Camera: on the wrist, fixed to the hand. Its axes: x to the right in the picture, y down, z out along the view.
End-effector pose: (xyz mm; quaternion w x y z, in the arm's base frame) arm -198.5 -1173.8 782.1 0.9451 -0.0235 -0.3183 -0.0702
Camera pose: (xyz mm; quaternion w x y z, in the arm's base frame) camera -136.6 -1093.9 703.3 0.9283 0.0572 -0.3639 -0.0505
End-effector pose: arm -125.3 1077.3 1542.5 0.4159 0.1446 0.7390 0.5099
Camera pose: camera -209.4 1051.9 1635.8 0.4383 0.1946 0.7625 0.4343
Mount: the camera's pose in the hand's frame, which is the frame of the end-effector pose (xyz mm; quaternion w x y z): -8.3 88.1 -92.7 0.9954 0.0854 -0.0432 -0.0093
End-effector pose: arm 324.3 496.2 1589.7 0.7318 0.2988 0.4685 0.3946
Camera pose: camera 210.6 540.3 1629.1 0.7268 0.3726 0.4712 0.3330
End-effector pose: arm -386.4 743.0 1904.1 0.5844 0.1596 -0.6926 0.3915
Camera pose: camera -380.5 865.2 1866.0 0.5418 0.2321 -0.6797 0.4365
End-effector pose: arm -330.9 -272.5 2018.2 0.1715 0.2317 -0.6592 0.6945
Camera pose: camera -380.8 -186.0 1937.8 0.1289 0.2814 -0.6021 0.7360
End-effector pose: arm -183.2 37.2 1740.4 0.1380 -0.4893 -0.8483 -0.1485
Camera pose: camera -94.2 36.8 1832.6 0.1411 -0.4737 -0.8675 -0.0555
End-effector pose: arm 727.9 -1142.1 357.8 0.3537 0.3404 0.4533 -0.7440
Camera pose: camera 823.0 -1085.3 293.3 0.3357 0.3327 0.3756 -0.7973
